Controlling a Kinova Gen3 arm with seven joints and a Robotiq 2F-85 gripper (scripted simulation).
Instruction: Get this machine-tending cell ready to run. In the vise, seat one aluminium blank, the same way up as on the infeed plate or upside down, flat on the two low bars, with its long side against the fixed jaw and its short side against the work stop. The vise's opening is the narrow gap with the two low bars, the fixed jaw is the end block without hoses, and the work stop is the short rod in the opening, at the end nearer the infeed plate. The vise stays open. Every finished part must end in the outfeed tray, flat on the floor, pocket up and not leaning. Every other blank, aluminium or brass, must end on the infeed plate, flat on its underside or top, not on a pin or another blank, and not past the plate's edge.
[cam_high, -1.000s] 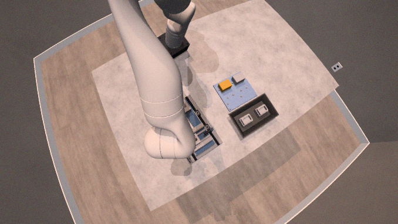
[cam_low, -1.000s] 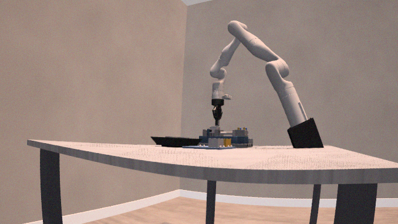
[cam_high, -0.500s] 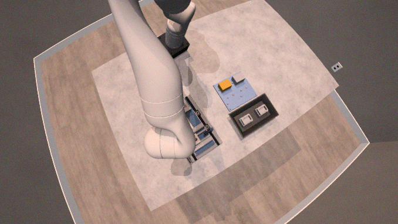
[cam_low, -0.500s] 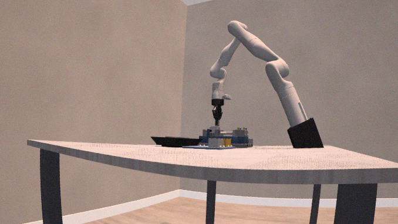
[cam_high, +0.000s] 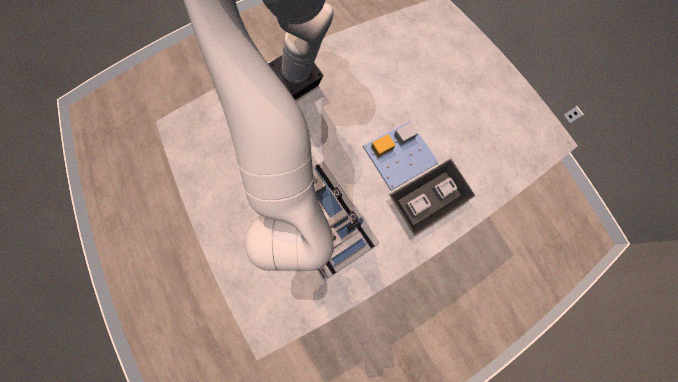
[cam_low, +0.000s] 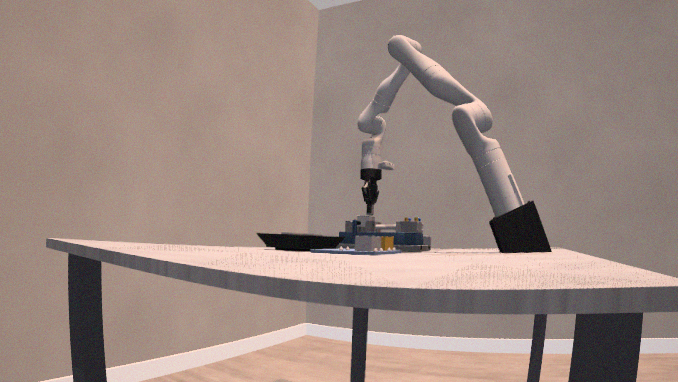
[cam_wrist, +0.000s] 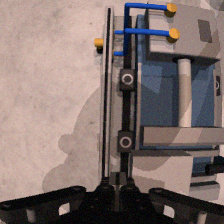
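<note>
The aluminium blank is 10 mm behind my hand, 40 mm to the left of it and 40 mm below it. From my hand the other things lie so: blue vise base 80 mm behind, 60 mm to the left, 100 mm below; brass blank 210 mm behind, 320 mm to the left, 120 mm below.
</note>
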